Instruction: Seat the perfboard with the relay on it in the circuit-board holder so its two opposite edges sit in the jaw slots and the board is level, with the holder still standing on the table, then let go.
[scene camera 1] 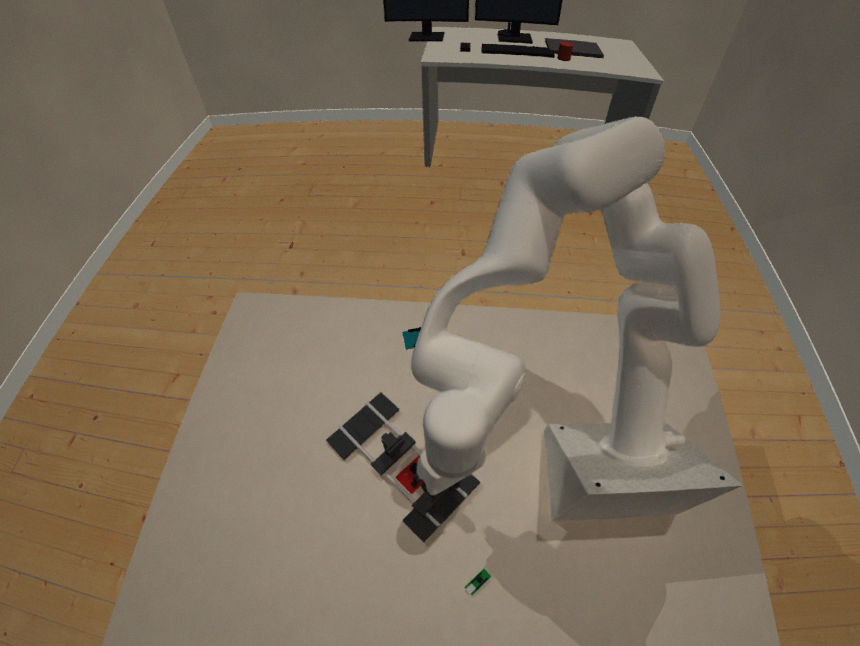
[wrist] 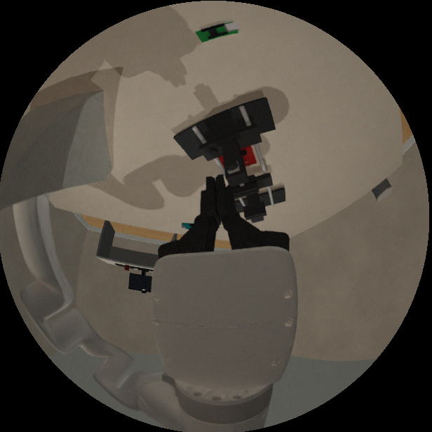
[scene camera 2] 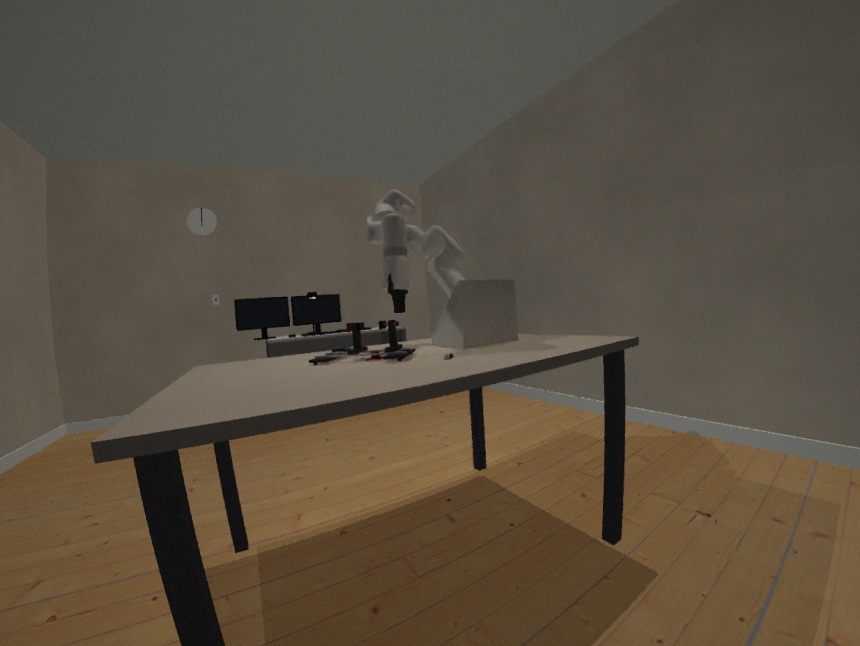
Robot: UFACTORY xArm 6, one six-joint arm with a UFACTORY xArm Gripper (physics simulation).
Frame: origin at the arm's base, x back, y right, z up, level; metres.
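Seen in the pictures: gripper, fingertip midpoint: (scene camera 2: 399,312); arm's base, origin of the base link: (scene camera 1: 632,450) (scene camera 2: 472,308).
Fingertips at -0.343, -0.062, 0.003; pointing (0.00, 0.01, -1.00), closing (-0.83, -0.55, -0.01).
Observation:
Pixels of each thing's top centre, then the offset from my fingertips to it, as dx, dy, dz. Level surfaces: height alone.
- circuit-board holder, middle of its top: (scene camera 1: 395,445) (scene camera 2: 360,322) -0.105, +0.071, -0.021
- red board, middle of its top: (scene camera 1: 415,471) (scene camera 2: 375,352) -0.072, +0.049, -0.118
- table, its level: dz -0.138
- teal piece, middle of its top: (scene camera 1: 424,334) -0.074, +0.398, -0.126
The circuit-board holder (scene camera 1: 361,426) (scene camera 2: 356,338) (wrist: 225,125) stands upright on the table, with black feet, light rails and two black jaw posts. A red board (scene camera 1: 408,478) (scene camera 2: 376,358) (wrist: 250,158) with a dark part on it lies low between the rails, near table height, below the jaw tops. I cannot tell for certain whether it is the perfboard with the relay. My gripper (scene camera 2: 399,311) (wrist: 217,184) is shut and empty, pointing down just above one jaw post. In scene camera 1 the arm's wrist partly hides the fingers and this post.
A small green board (scene camera 1: 477,581) (scene camera 2: 448,356) (wrist: 218,32) with a white end lies on the table (scene camera 1: 278,556) beyond the holder's foot. A teal piece (scene camera 1: 410,338) (wrist: 186,226) lies on the other side, partly behind the arm in scene camera 1. The arm's grey pedestal (scene camera 1: 632,479) (scene camera 2: 483,312) stands nearby.

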